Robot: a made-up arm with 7 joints. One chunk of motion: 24 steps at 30 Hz.
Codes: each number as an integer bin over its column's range. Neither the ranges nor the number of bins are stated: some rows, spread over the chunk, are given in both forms.
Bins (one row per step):
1: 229 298 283 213 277 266
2: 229 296 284 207 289 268
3: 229 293 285 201 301 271
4: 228 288 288 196 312 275
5: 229 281 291 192 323 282
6: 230 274 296 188 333 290
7: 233 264 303 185 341 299
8: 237 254 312 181 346 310
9: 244 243 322 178 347 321
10: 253 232 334 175 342 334
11: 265 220 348 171 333 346
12: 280 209 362 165 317 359
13: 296 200 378 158 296 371
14: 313 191 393 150 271 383
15: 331 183 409 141 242 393
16: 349 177 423 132 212 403
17: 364 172 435 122 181 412
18: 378 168 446 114 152 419
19: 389 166 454 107 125 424
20: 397 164 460 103 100 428
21: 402 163 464 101 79 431
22: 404 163 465 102 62 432
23: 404 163 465 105 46 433
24: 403 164 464 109 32 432
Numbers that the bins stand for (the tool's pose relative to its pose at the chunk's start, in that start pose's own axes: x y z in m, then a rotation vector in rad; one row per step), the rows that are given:
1: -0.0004 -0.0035 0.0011 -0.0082 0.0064 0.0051
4: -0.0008 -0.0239 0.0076 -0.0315 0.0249 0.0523
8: 0.0028 -0.0931 0.0391 -0.0521 0.0428 0.2358
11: 0.0137 -0.1623 0.0863 -0.0658 0.0359 0.4246
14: 0.0325 -0.2213 0.1453 -0.0945 0.0032 0.6187
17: 0.0525 -0.2599 0.2004 -0.1329 -0.0444 0.7708
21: 0.0673 -0.2783 0.2384 -0.1616 -0.0983 0.8704
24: 0.0677 -0.2762 0.2384 -0.1507 -0.1231 0.8757
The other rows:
2: -0.0004 -0.0076 0.0024 -0.0164 0.0127 0.0156
3: -0.0004 -0.0137 0.0037 -0.0247 0.0190 0.0313
5: -0.0004 -0.0381 0.0115 -0.0370 0.0307 0.0890
6: 0.0000 -0.0523 0.0181 -0.0425 0.0359 0.1309
7: 0.0012 -0.0727 0.0273 -0.0466 0.0402 0.1781
9: 0.0055 -0.1154 0.0522 -0.0562 0.0433 0.2935
10: 0.0090 -0.1378 0.0679 -0.0603 0.0407 0.3617
12: 0.0196 -0.1846 0.1046 -0.0740 0.0275 0.4928
13: 0.0259 -0.2030 0.1256 -0.0836 0.0164 0.5558
15: 0.0395 -0.2376 0.1663 -0.1068 -0.0121 0.6711
16: 0.0466 -0.2498 0.1846 -0.1192 -0.0280 0.7236
18: 0.0579 -0.2681 0.2148 -0.1438 -0.0597 0.8075
19: 0.0623 -0.2722 0.2253 -0.1534 -0.0740 0.8337
20: 0.0654 -0.2762 0.2331 -0.1589 -0.0872 0.8547
22: 0.0681 -0.2783 0.2397 -0.1603 -0.1072 0.8757
23: 0.0681 -0.2783 0.2397 -0.1562 -0.1157 0.8809

